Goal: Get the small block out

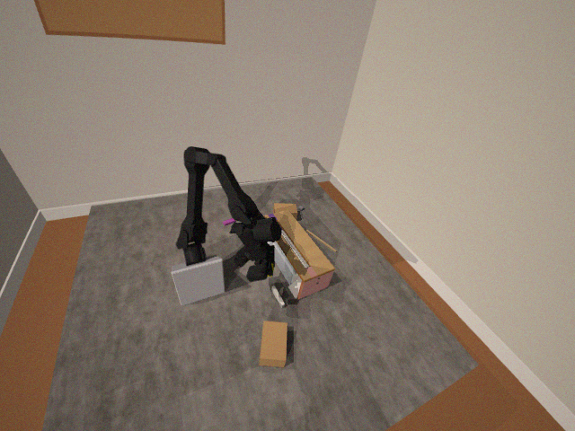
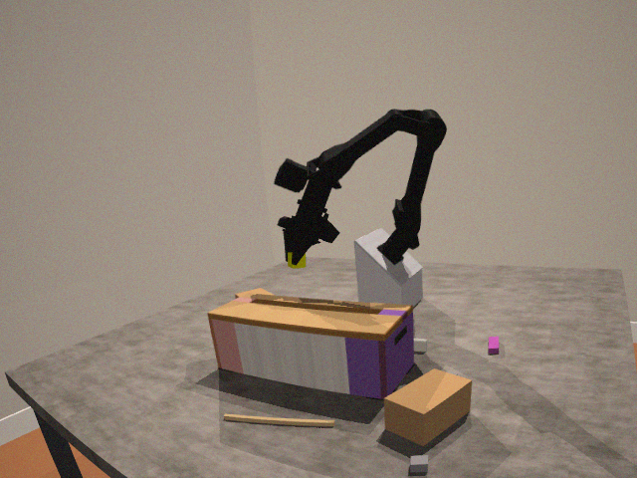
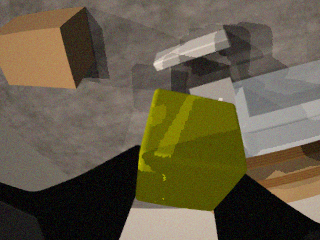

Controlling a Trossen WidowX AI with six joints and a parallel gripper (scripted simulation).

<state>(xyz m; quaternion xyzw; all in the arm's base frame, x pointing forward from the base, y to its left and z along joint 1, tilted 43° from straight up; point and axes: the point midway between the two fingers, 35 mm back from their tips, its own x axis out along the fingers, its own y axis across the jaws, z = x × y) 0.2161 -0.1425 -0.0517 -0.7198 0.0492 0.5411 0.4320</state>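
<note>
Right now the yellow-green block is 1 cm to the left of my gripper tip and 1 cm behind it. From my gripper tip the other things lie so: wooden stick (37 cm ahead, 20 cm to the left, 17 cm below).
</note>
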